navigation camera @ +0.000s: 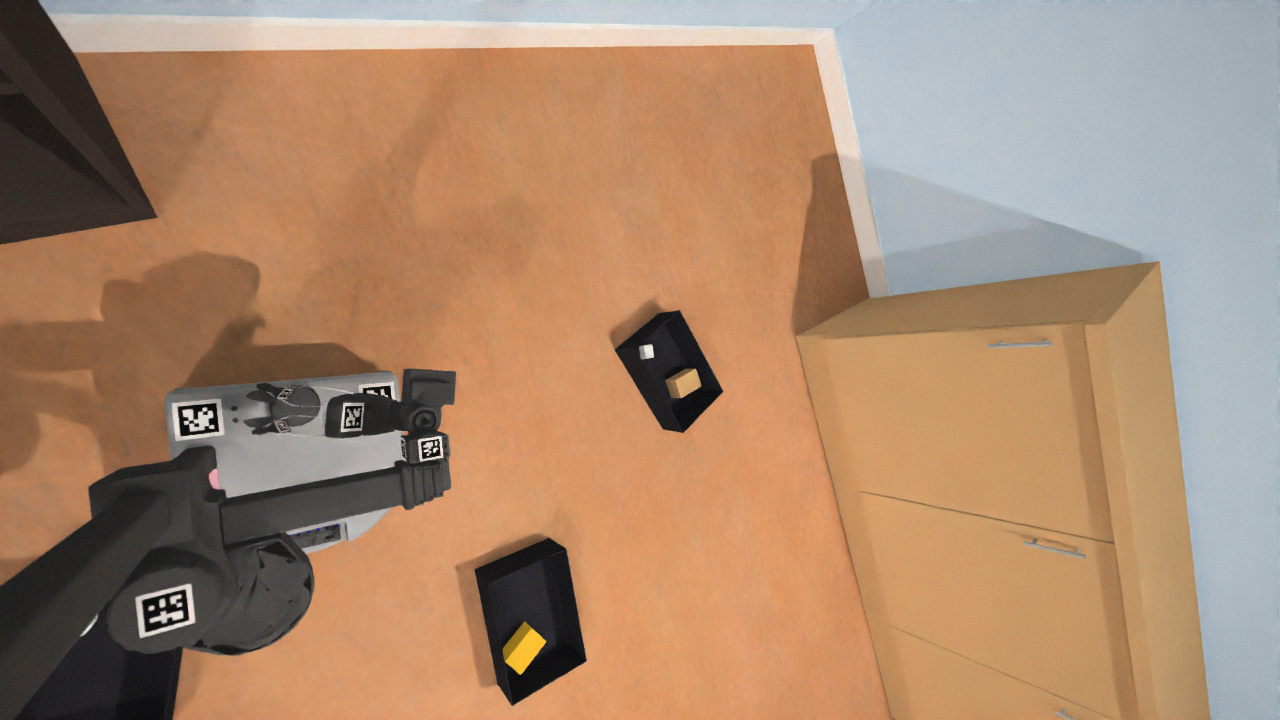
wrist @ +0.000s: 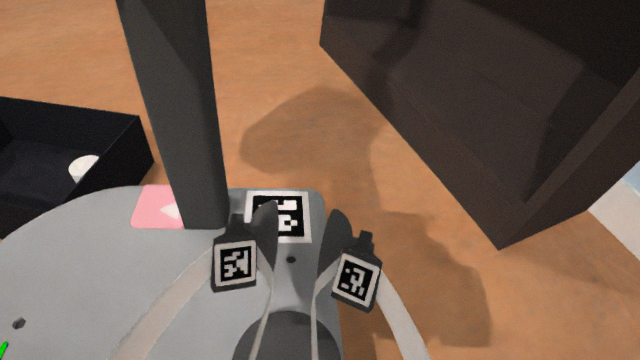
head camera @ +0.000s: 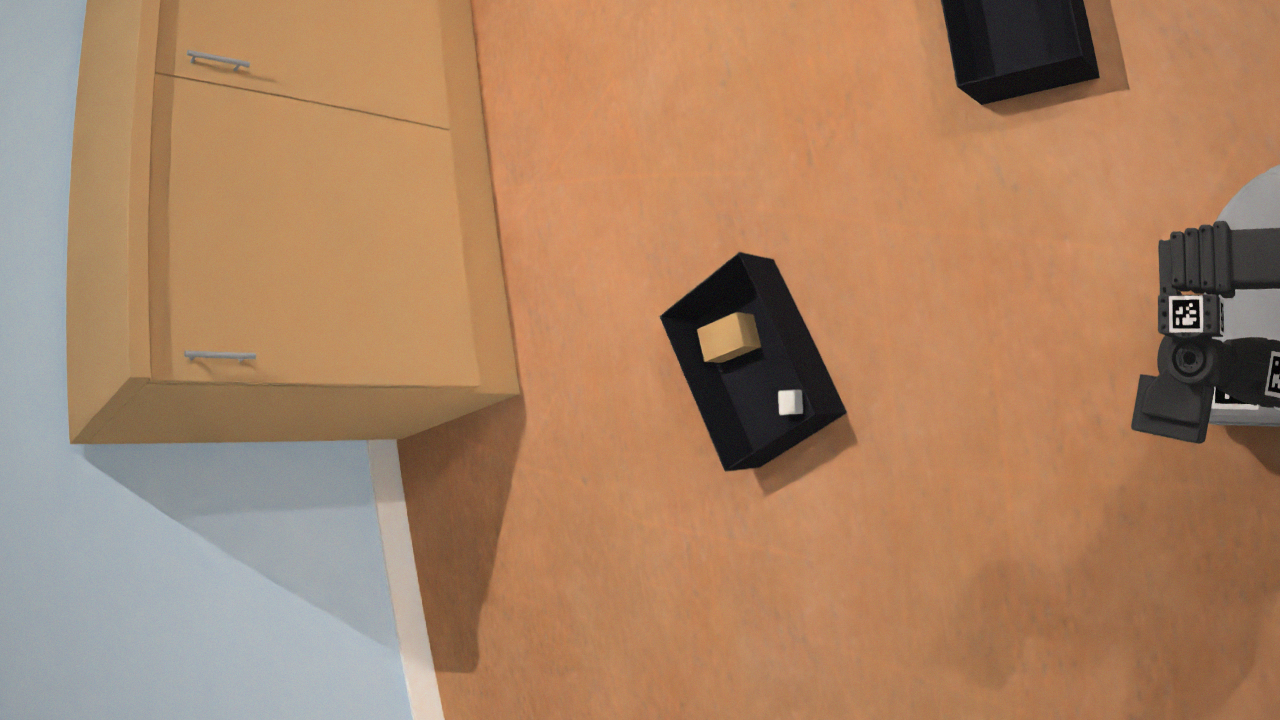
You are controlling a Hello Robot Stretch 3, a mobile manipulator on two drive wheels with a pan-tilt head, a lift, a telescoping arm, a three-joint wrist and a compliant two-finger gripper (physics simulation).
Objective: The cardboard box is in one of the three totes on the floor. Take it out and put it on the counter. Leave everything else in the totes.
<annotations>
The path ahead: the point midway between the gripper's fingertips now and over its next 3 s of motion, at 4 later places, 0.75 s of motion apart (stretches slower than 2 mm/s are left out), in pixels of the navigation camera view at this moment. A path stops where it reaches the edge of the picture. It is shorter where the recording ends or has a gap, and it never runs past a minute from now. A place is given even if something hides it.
My gripper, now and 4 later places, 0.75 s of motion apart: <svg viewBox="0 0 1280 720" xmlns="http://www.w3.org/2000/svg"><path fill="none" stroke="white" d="M248 408L258 388L296 372L311 370L403 362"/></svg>
</annotations>
